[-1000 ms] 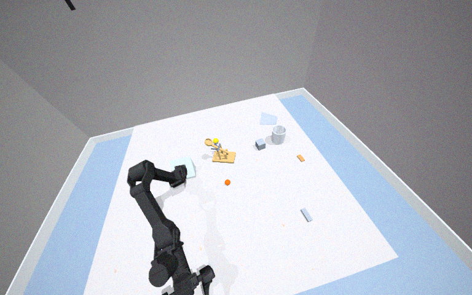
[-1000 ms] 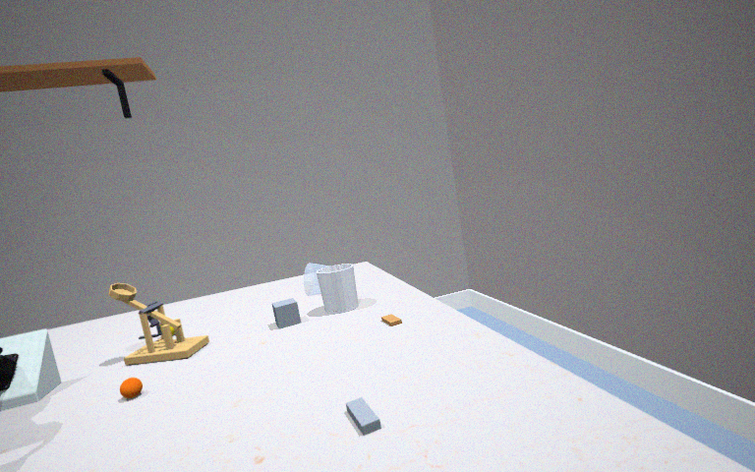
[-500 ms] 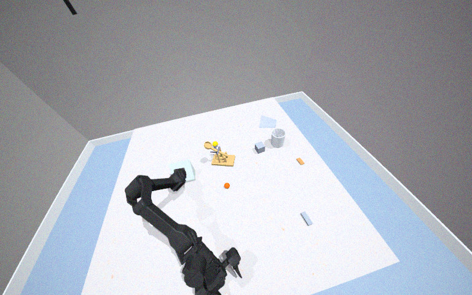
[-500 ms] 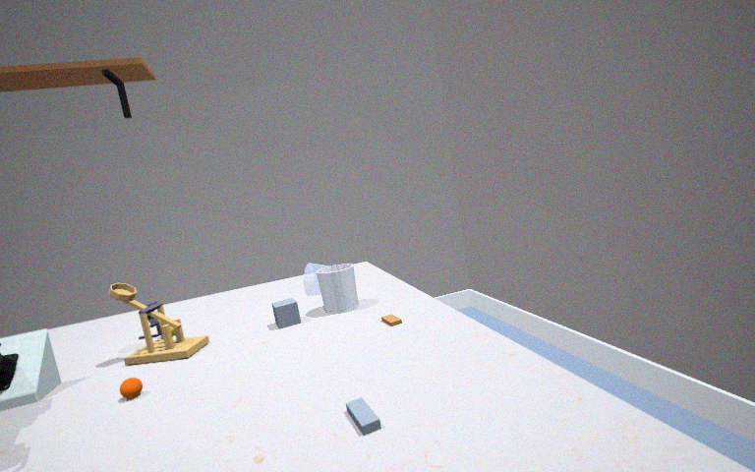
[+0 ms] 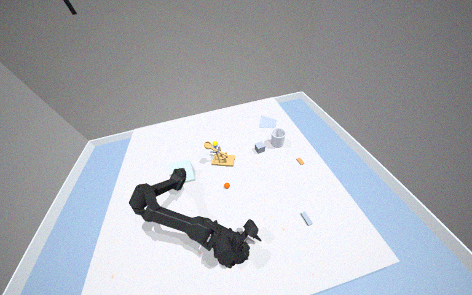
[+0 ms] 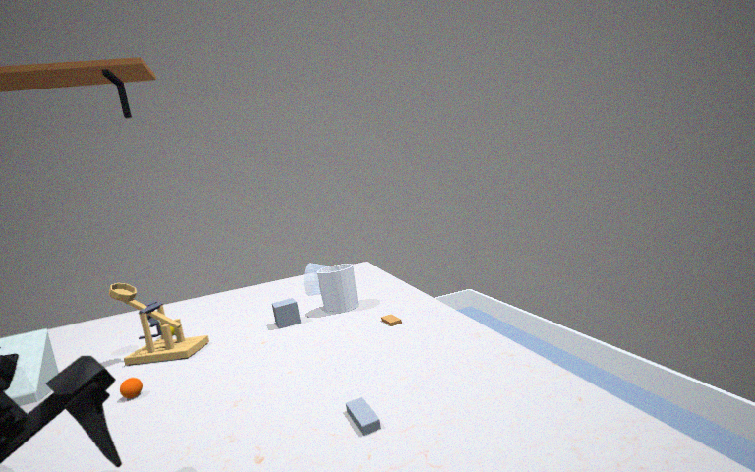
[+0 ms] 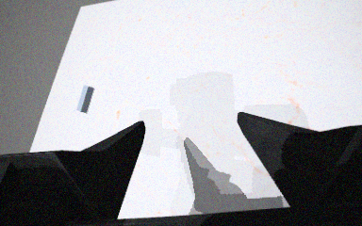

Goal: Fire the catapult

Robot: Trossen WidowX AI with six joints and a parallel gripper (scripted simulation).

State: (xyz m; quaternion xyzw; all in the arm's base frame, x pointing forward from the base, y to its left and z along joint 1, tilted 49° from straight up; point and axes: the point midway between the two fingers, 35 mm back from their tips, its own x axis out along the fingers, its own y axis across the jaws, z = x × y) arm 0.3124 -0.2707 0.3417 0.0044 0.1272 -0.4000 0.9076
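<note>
My gripper tip is now 550 mm to the right of the wooden catapult, 100 mm past it and 40 mm below it. The rest, counted from my gripper tip: grey cube (550 mm to the left, 180 mm ahead, 10 mm below); then orange ball (330 mm to the left, 70 mm behind, 20 mm below); then flat grey block (270 mm ahead, 80 mm to the left, 30 mm below).
</note>
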